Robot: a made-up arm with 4 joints.
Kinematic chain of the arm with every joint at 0, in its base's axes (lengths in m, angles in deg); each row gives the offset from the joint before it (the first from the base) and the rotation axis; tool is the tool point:
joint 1: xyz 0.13 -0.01 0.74 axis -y
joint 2: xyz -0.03 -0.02 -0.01 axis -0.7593 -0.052 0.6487
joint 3: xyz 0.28 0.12 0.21 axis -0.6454 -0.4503 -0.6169
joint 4: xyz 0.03 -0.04 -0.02 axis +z
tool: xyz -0.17 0 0.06
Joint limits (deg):
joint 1: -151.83..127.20
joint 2: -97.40..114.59
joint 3: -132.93..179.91
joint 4: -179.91..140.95
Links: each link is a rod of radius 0.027 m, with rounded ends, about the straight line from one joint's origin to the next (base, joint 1, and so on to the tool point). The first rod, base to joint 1, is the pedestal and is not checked.
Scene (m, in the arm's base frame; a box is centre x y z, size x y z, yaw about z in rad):
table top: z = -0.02
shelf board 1: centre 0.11 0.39 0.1 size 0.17 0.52 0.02 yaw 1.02
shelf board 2: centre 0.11 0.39 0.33 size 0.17 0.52 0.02 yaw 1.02
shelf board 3: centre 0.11 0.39 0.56 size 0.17 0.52 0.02 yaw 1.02
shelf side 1: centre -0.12 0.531 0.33 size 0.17 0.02 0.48 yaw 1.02
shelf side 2: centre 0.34 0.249 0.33 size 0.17 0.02 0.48 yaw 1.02
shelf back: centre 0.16 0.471 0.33 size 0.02 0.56 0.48 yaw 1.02
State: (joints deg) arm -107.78 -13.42 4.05 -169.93
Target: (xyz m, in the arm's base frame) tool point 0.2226 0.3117 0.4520
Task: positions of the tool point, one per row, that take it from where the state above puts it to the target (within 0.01 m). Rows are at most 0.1 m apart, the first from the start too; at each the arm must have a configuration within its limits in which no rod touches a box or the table.
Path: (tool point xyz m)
1: 0.2006 0.0042 0.2277
2: 0.1755 0.0523 0.2367
3: 0.1543 0.0959 0.2562
4: 0.1381 0.1324 0.2841
5: 0.1278 0.1602 0.3180
6: 0.1233 0.1778 0.3546
7: 0.1239 0.1847 0.3910
8: 0.1282 0.1811 0.4243
9: 0.1341 0.1676 0.4520
10: 0.1576 0.2090 0.4491
11: 0.1800 0.2471 0.4484
12: 0.2017 0.2814 0.4494
13: 0.2226 0.3117 0.4520

